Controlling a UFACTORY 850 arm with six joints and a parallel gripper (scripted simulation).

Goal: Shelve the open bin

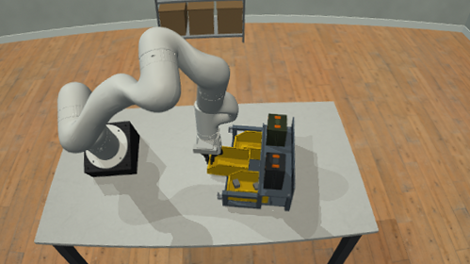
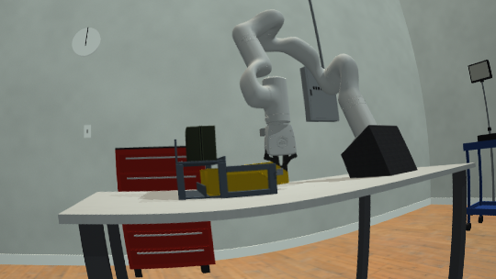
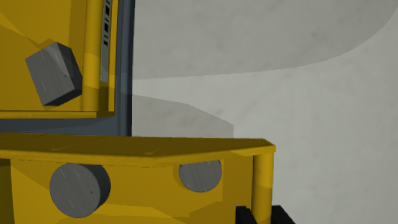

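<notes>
Right now my hand is 190 mm short of the grey shelf, 50 mm to the left of it and 10 mm below it.
</notes>
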